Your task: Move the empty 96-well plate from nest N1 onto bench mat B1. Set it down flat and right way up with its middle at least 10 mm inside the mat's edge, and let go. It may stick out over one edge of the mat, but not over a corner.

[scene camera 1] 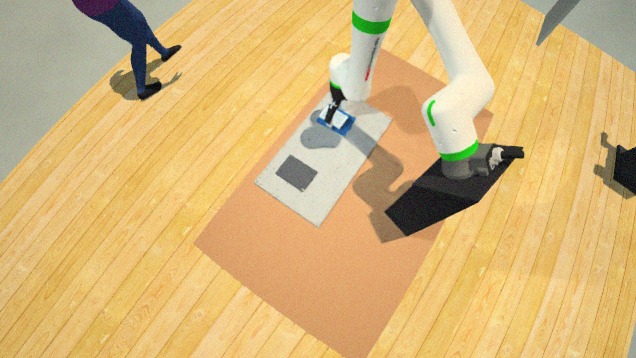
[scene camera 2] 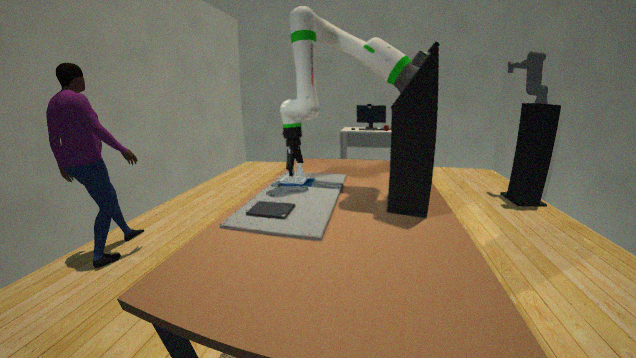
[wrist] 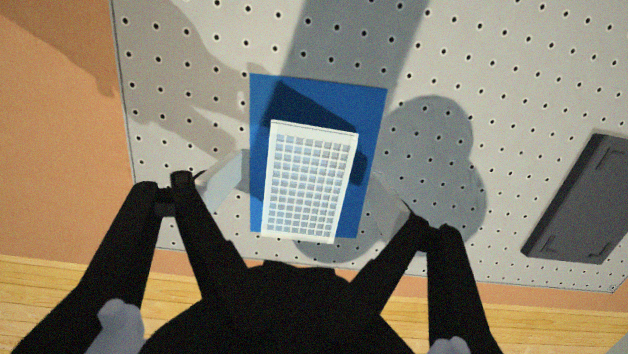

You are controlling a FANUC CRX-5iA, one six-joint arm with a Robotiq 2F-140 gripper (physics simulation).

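Places are measured from the arm's base along level axes (x ahead, y left, z up), in metres.
Where they show: gripper, fingertip midpoint: (scene camera 1: 336, 117) (scene camera 2: 296, 178) (wrist: 306, 175); arm's base, link origin: (scene camera 1: 464, 165) (scene camera 2: 415, 82).
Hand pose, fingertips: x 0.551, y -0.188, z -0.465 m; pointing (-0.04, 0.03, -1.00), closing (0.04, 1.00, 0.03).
Note:
Each offset is from my fingertips to the top centre of the thing. Level surfaces: height alone.
The white 96-well plate @(0.017 m ahead, 0.001 m left, 0.000 m up) (scene camera 1: 342, 120) (scene camera 2: 294, 180) (wrist: 311, 185) lies flat, wells up, on the blue bench mat @(0.015 m down) (scene camera 1: 345, 132) (scene camera 2: 310, 182) (wrist: 320, 95). In the wrist view it sticks out slightly over the mat's near edge, between the corners, with its middle well inside the mat. My gripper (scene camera 1: 333, 113) (scene camera 2: 295, 173) (wrist: 306, 175) is open around the plate, with a visible gap between each finger pad and the plate's long sides. The dark grey nest @(0.003 m ahead, 0.363 m left, 0.002 m down) (scene camera 1: 296, 173) (scene camera 2: 270, 210) (wrist: 575, 205) is empty.
The mat and nest are on a pale perforated board @(0.017 m down) (scene camera 1: 330, 197) (scene camera 2: 305, 227) (wrist: 500, 110) on the brown table @(0.030 m down) (scene camera 1: 300, 270) (scene camera 2: 325, 285) (wrist: 55, 150). The arm's black pedestal (scene camera 1: 430, 200) (scene camera 2: 412, 150) stands beside the board. A person (scene camera 1: 132, 30) (scene camera 2: 82, 135) stands on the floor beyond the table's left side.

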